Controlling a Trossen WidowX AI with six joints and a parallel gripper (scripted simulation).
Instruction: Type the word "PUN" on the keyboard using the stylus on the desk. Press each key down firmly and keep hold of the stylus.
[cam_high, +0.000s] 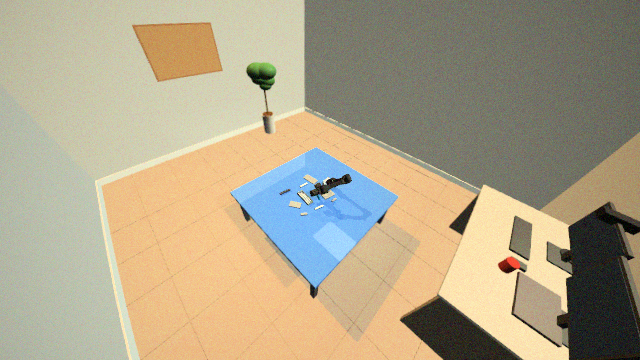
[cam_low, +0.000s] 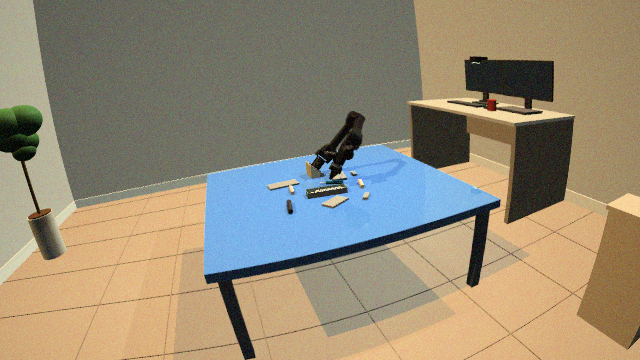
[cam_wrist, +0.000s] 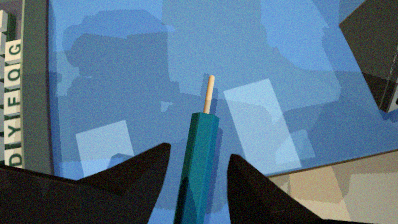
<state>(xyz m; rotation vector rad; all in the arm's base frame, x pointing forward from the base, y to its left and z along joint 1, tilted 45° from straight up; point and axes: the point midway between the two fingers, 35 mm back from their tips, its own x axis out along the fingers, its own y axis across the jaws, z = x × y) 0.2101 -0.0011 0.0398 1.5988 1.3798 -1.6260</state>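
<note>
Right now my gripper tip is 1 cm past the stylus, 1 cm to the left of it and 2 cm above it. The rest, counted from my gripper tip: stylus tip (2 cm behind, 4 cm to the right, 2 cm below); then dark cylinder (20 cm ahead, 28 cm to the right, 2 cm below).
</note>
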